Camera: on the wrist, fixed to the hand. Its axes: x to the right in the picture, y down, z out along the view.
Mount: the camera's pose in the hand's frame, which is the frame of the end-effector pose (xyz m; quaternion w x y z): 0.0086 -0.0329 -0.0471 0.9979 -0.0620 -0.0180 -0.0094
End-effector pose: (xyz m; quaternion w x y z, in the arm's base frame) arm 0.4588 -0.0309 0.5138 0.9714 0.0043 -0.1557 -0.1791
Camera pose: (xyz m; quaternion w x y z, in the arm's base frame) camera 0.4693 -0.0669 0.4695 0.9651 -0.0577 -0.1617 -0.1976
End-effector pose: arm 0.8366 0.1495 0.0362 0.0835 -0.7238 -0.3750 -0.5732
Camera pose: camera 0.7800 0.1506 0.0492 0.0263 -0.7342 -0.3470 -0.5830
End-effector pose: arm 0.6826 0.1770 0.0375 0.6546 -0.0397 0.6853 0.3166
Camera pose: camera 0.6557 0.1310 0.0143 0.6661 -0.0809 0.6521 0.3530
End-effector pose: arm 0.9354 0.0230 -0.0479 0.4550 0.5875 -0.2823 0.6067
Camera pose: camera 0.9439 0.0802 -0.0530 0.4911 0.5716 -0.3220 0.5731
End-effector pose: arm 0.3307 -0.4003 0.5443 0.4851 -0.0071 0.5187 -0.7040
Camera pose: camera 0.2797 -0.3725 0.5426 0.4863 -0.0547 0.5524 -0.6748
